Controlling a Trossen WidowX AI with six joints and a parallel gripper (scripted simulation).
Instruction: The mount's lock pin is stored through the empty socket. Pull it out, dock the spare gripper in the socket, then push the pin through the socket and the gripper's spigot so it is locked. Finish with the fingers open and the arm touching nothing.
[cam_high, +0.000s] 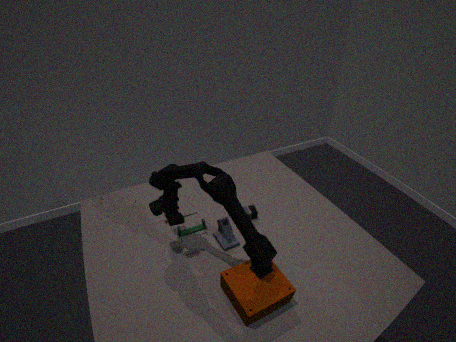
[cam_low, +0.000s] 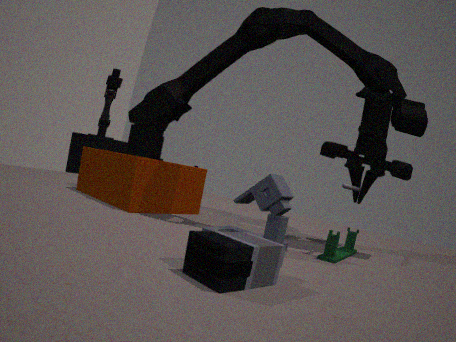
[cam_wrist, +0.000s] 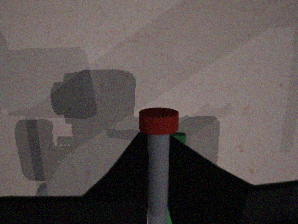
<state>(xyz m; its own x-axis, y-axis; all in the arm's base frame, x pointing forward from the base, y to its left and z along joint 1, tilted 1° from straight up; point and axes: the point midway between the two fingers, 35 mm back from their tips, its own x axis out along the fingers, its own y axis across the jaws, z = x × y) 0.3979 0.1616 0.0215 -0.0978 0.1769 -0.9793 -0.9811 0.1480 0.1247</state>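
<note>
The green cradle lies 100 mm to the right of my gripper tip and 70 mm below it. The rest, counted from my gripper tip: grey mount: 120 mm behind, 200 mm to the right, 40 mm below; spare gripper: 70 mm behind, 360 mm to the right, 70 mm below.
</note>
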